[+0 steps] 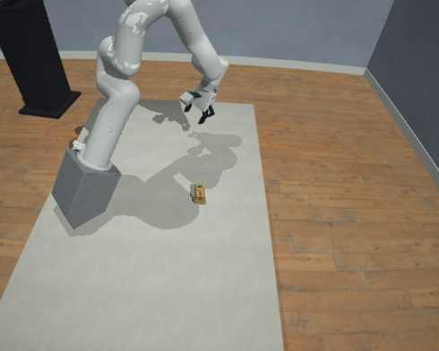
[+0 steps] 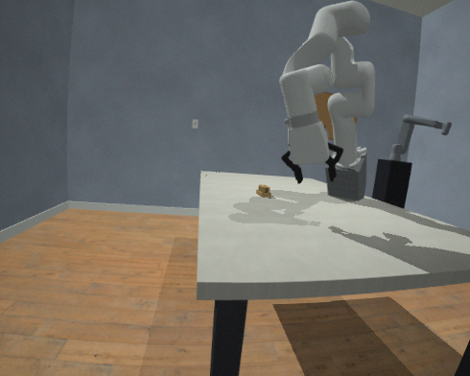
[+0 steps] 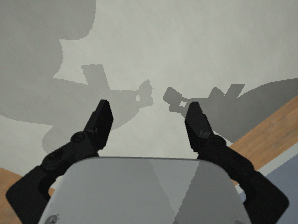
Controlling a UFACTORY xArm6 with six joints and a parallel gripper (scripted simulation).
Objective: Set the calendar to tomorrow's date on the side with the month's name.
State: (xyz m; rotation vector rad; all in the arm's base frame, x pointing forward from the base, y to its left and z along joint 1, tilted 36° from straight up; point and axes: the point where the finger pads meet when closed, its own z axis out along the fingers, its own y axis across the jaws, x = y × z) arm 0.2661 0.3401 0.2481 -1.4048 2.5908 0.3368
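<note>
My hand is 360 mm to the left of the wooden digit cube, 110 mm short of it and 100 mm above it. The rest, counted from my hand: wooden calendar tray (350 mm to the right, 120 mm below, 100 mm ahead).
</note>
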